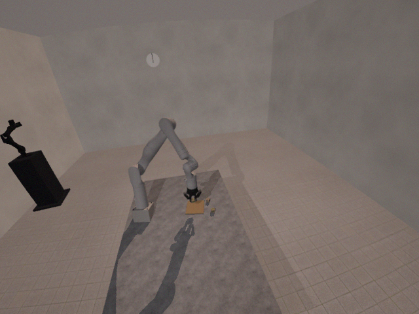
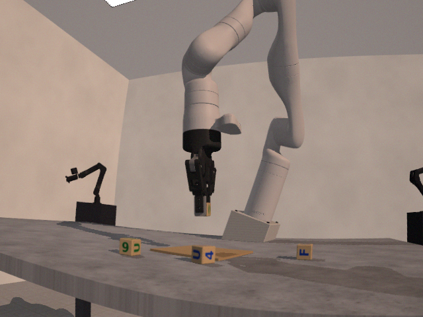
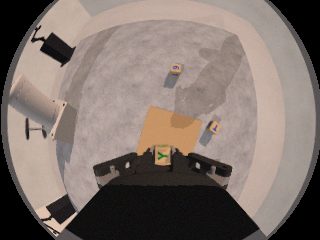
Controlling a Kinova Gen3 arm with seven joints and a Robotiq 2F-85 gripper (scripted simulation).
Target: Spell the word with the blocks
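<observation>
Right now my hand is 90 mm above the mat, 10 mm to the right of it and 10 mm short of it. From my hand the other things lie so: E block 120 mm ahead, 90 mm to the right, 80 mm below; then F block 190 mm to the left, 80 mm below, 40 mm ahead.
</observation>
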